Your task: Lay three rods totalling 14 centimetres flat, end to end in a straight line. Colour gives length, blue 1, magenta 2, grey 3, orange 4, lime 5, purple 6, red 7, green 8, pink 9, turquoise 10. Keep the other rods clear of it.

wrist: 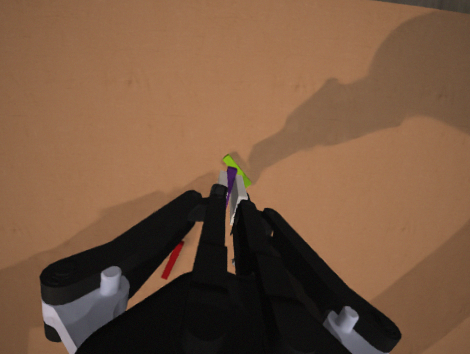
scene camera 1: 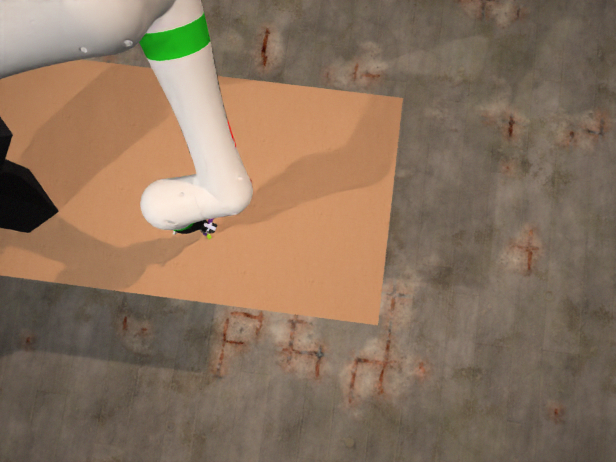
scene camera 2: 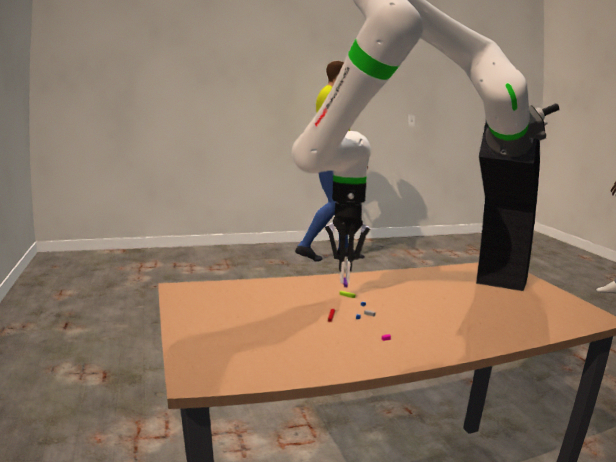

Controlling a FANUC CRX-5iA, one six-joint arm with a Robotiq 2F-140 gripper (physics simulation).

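Frame: origin at the arm's base, x ahead, y left, z up, level; metres.
Where they show: gripper, between the fingertips: [wrist: 228, 183] [scene camera 1: 207, 228] [scene camera 2: 344, 282]; arm's base, origin of its link: [scene camera 2: 509, 137].
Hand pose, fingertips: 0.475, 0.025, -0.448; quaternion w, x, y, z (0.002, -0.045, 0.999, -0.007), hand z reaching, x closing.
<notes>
Things, the pixels of their top centre, and the offset from my fingertips, as dx, dy, dz. "pt": a spot on its surface instead. Level surfaces: height alone.
- purple rod, centre of its top: [wrist: 225, 194] [scene camera 2: 345, 280] -0.001, +0.010, +0.008
- lime rod, centre of its top: [wrist: 237, 171] [scene camera 2: 347, 292] -0.010, -0.009, -0.036
- red rod, centre of its top: [wrist: 171, 262] [scene camera 2: 331, 313] +0.034, +0.159, -0.036
- grey rod, centre of its top: [scene camera 2: 369, 311] -0.070, +0.135, -0.036
- magenta rod, centre of its top: [scene camera 2: 386, 335] -0.103, +0.294, -0.036
- lime rod's end, a spot on its surface: [scene camera 1: 209, 236] pt +0.007, -0.017, -0.036
- wooden table, height of its surface: dz -0.046
My gripper [scene camera 2: 345, 276] [wrist: 228, 183] is shut on the purple rod [scene camera 2: 345, 283] [wrist: 231, 175], which is held above the table near the lime rod. The lime rod [scene camera 2: 347, 294] [wrist: 241, 173] lies flat on the table; the purple rod's end overlaps it in the wrist view. The red rod [scene camera 2: 331, 315] [wrist: 172, 260] lies apart, at an angle. In scene camera 2, two blue rods [scene camera 2: 363, 304] [scene camera 2: 358, 316] lie near the grey rod [scene camera 2: 369, 313], and the magenta rod [scene camera 2: 386, 337] lies nearer the front edge. The arm hides most rods in scene camera 1, where the lime rod's end [scene camera 1: 209, 236] shows.
The wooden table [scene camera 1: 320, 260] [scene camera 2: 240, 365] carries the rods. The arm's black pedestal [scene camera 2: 507, 215] [scene camera 1: 22, 200] stands at the table's end. A person in a yellow top [scene camera 2: 324, 98] and blue trousers is behind the arm, beyond the table.
</notes>
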